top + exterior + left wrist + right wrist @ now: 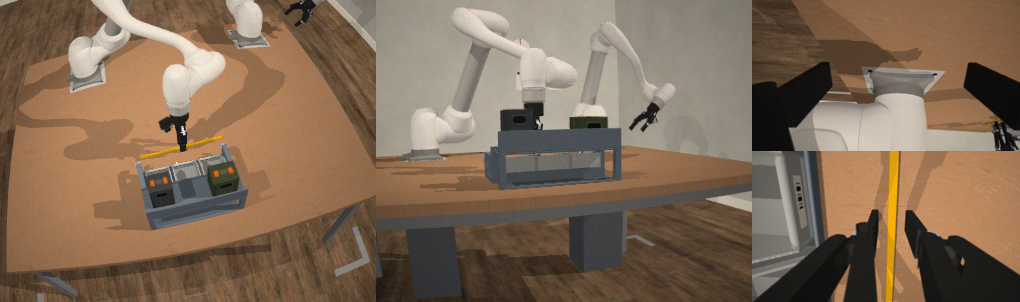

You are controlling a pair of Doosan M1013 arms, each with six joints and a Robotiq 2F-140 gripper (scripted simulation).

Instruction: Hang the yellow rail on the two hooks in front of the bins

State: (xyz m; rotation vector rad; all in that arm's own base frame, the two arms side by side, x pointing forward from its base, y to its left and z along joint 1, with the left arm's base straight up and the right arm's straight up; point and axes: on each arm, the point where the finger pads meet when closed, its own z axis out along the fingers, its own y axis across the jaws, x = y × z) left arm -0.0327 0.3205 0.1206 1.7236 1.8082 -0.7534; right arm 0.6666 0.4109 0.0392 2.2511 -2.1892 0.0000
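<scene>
My right gripper is now 30 mm above the yellow rail. Also, from my right hand: blue-grey shelf: 210 mm ahead, 30 mm to the right, 30 mm above.
</scene>
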